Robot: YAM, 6 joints.
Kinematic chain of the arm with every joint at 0, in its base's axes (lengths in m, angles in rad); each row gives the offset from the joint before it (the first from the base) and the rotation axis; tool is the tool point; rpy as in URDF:
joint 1: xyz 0 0 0.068 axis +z
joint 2: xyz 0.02 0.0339 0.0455 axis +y
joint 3: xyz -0.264 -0.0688 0 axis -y
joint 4: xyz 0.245 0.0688 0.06 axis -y
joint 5: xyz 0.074 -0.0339 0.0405 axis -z
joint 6: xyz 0.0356 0 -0.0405 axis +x
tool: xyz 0 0 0 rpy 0 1.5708 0
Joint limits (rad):
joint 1: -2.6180..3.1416
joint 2: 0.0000..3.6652
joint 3: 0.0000..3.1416
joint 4: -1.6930..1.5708
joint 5: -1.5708..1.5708
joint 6: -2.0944..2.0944
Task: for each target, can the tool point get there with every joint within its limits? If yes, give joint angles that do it. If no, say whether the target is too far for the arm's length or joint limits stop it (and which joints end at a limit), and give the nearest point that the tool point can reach.
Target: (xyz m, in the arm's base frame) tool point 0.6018 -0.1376 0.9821
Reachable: no: too far | nearest point 0.3652 -0.0835 0.6292 | short by 0.428 m
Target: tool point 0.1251 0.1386 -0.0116
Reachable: yes | joints 0.8924 2.2434 0.6925 -0.6418 0.2980 -1.4388
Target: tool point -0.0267 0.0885 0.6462
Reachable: yes | joints -1.4406 0.7659 1.8749 0.2375 0.4351 0.2872
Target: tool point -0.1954 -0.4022 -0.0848
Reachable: yes | joints -2.0495 2.8435 1.3249 1.1938 -0.3400 -1.0216
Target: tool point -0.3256 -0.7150 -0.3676
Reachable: no: too far | nearest point -0.2288 -0.5024 -0.2157 | short by 0.279 m
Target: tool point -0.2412 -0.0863 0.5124
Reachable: yes | joints 0.2596 0.3071 1.9828 -0.7519 0.6488 -1.5270
